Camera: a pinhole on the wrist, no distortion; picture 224 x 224 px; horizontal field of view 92.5 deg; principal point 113.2 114.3 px. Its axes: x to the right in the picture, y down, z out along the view. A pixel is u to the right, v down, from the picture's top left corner.
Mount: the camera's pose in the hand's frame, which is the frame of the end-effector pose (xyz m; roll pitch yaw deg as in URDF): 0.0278 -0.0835 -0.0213 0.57 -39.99 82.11
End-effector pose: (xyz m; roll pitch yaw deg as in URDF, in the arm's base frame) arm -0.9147 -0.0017 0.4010 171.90 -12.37 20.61
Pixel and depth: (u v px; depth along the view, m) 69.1 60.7 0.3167
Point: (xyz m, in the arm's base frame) -0.8769 0.4205 0.2447
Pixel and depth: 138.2 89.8 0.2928
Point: -0.8547 0.2241 0.1483
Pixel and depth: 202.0 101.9 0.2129
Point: -0.8304 0.0855 0.1538
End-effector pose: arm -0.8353 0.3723 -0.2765 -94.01 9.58 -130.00
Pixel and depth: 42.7 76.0 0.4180
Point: -0.8449 0.1099 0.2650
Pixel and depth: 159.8 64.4 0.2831
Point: -0.7287 0.0542 -0.1353
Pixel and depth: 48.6 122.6 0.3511
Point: -0.7426 0.2585 0.1808
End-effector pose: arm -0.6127 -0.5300 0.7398 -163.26 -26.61 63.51
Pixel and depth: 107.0 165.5 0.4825
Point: -1.0807 -0.4338 0.4457
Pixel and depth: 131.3 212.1 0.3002
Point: -0.9169 -0.5523 0.4658
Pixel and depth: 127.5 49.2 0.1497
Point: -0.7373 -0.3345 0.7432
